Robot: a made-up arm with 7 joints.
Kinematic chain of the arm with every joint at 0, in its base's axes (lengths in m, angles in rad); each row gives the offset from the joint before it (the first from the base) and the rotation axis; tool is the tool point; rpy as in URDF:
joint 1: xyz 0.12 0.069 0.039 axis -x
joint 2: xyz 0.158 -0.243 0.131 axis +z
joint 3: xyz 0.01 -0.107 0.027 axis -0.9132 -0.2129 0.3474
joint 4: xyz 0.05 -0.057 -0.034 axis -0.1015 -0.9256 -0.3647
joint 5: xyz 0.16 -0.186 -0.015 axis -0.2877 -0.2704 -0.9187
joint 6: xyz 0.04 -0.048 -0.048 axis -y
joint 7: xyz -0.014 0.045 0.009 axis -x
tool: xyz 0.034 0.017 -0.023 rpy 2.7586 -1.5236 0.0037
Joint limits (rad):
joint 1: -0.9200..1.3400
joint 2: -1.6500..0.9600
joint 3: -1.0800..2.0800
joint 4: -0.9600..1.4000
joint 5: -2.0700..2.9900
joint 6: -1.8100..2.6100
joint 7: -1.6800..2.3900
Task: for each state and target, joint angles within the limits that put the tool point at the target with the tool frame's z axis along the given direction. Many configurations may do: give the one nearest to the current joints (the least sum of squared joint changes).
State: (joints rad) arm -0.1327 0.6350 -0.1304 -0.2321 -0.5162 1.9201 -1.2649
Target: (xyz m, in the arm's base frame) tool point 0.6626 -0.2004 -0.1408 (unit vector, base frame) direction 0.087 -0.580 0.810
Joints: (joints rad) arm -0.7770 0.7390 0.1084 -0.2067 -0.1476 1.9965 -1.4819
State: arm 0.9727 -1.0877 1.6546 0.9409 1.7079 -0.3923 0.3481
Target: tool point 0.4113 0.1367 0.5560 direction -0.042 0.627 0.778
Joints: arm 0.6278 -1.0976 1.9698 1.0423 1.2942 -0.6958 0.2805
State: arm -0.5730 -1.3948 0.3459 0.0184 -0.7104 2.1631 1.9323
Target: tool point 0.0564 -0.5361 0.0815 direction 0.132 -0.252 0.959
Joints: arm -0.4503 -1.6190 0.9321 0.1391 -1.1789 1.8661 1.7468
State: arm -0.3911 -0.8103 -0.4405 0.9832 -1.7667 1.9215 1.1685
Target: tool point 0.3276 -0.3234 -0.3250 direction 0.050 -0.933 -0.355
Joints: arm -0.6779 -0.1646 -0.8996 0.5541 -1.8263 1.5597 1.1625
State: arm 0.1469 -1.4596 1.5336 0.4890 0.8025 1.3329 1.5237
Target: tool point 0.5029 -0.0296 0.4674 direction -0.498 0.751 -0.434
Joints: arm 0.2869 -0.7485 2.0800 0.5488 0.3449 1.0895 1.4051
